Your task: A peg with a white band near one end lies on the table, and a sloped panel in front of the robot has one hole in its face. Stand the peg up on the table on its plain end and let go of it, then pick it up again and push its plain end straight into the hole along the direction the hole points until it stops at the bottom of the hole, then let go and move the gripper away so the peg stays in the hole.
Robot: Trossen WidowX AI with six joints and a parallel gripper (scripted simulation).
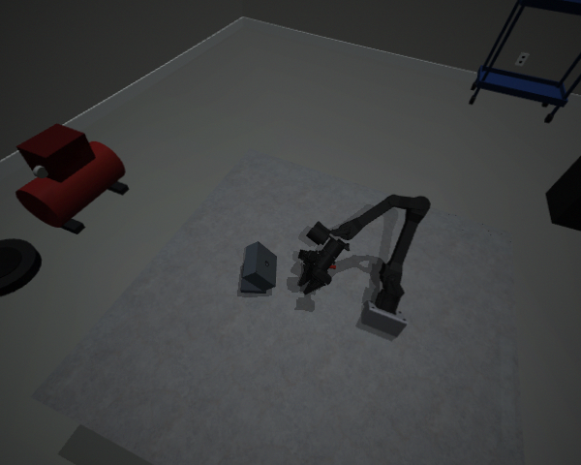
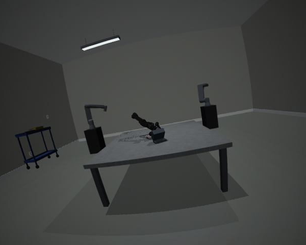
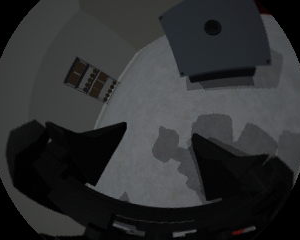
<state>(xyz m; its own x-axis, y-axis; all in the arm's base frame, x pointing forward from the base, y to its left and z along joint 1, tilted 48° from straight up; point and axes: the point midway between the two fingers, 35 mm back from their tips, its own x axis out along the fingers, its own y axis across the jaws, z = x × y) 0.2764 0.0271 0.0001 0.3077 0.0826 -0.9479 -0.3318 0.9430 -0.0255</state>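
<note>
The red peg is 3 cm behind my gripper tip, 16 cm to the right of it and 5 cm below it. Round my gripper tip: dark sloped panel (16 cm ahead, 2 cm to the right, 2 cm above).
</note>
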